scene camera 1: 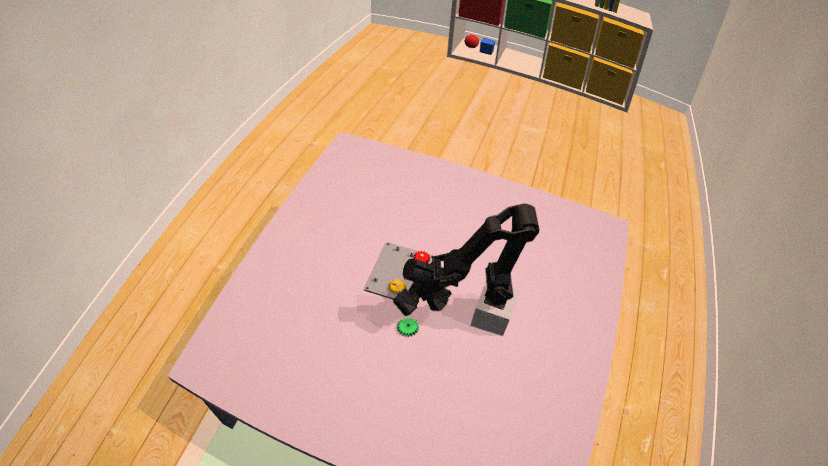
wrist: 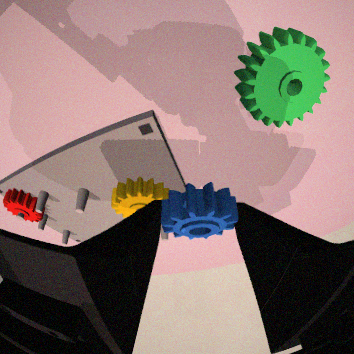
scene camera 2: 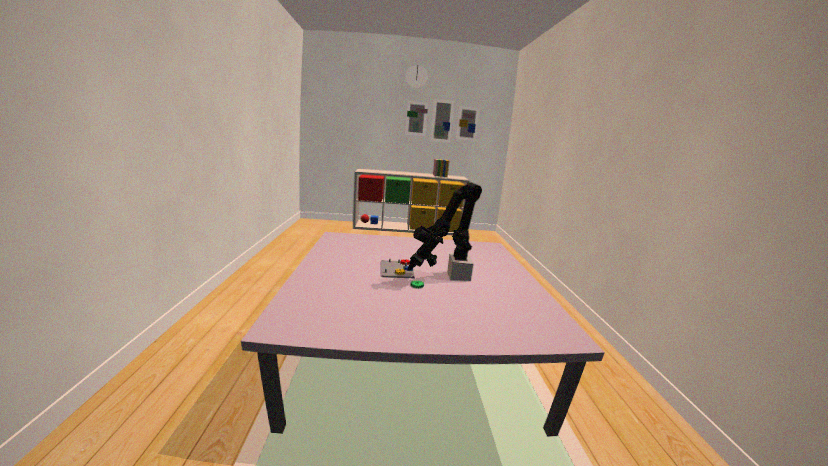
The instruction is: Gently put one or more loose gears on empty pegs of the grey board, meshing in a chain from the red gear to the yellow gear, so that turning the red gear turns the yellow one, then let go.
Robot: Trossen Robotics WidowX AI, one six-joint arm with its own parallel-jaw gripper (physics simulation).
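Places are measured from the arm's base along level axes (x right, y back, z down), in centimetres.
Pixels of known places: gripper, fingertip midpoint: (wrist: 198,208) (scene camera 2: 409,269); arm's base, link origin: (scene camera 1: 496,297) (scene camera 2: 460,257).
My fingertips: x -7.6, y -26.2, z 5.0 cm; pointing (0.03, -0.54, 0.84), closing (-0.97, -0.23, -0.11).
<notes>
Ahead of a thing's pixels: the offset from my fingertips to its middle. "spot": to the spot under its first point. Level surfaces: height alone.
My gripper (scene camera 2: 410,266) (wrist: 198,208) is shut on a blue gear @[dx +0.1, dy -0.2, dz -0.3 cm] (wrist: 200,212), holding it upright by its toothed sides, close beside the yellow gear in the wrist view. The arm hides the blue gear in scene camera 1. The grey board @[dx +11.4, dy -6.3, dz +4.1 cm] (scene camera 1: 384,267) (wrist: 102,162) carries a red gear @[spot: dx +19.0, dy -2.3, dz +2.6 cm] (scene camera 1: 421,255) (wrist: 22,205) and a yellow gear @[spot: dx +4.5, dy -4.7, dz +2.7 cm] (scene camera 1: 396,285) (scene camera 2: 399,271) (wrist: 137,197). Bare pegs stand between them, one @[dx +10.2, dy -2.6, dz +3.8 cm] (wrist: 82,199) near the yellow gear. Another peg @[dx +4.7, dy -11.9, dz +3.8 cm] (wrist: 164,234) shows partly below the blue gear; height above it is unclear. A green gear @[dx -6.8, dy +4.2, dz +4.8 cm] (scene camera 1: 407,326) (scene camera 2: 417,284) (wrist: 287,80) lies loose on the table.
The pink table @[dz +5.6 cm] (scene camera 1: 498,376) (scene camera 2: 428,324) carries the arm's grey base block (scene camera 1: 490,319) (scene camera 2: 460,268), right of the board. The green gear lies off the board's near edge. A shelf unit stands on the floor behind the table.
</notes>
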